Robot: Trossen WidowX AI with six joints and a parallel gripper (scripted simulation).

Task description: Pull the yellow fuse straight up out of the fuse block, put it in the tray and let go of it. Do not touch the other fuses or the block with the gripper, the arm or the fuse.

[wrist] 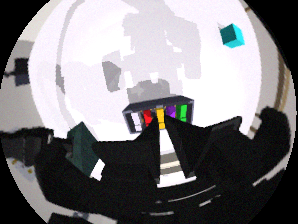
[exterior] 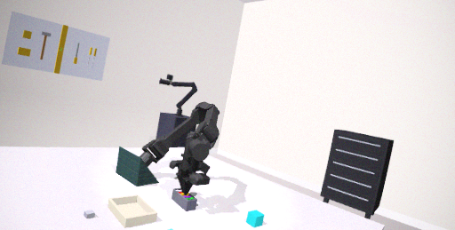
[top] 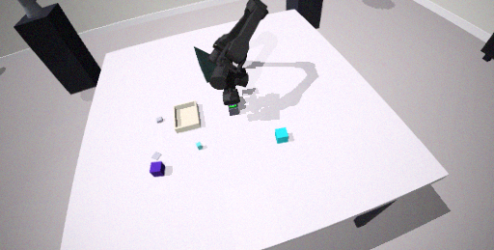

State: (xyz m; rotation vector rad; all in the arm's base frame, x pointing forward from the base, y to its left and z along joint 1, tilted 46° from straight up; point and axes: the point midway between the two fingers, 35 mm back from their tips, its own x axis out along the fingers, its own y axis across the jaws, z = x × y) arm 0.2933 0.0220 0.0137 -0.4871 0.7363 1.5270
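Right now my gripper tip is 20 cm to the left of the cream tray and 3 cm above it. Round my gripper tip: yellow fuse 1 cm below; cyan cube 23 cm ahead, 13 cm to the left, 2 cm below; small teal block 17 cm to the right, 16 cm ahead, 2 cm below.
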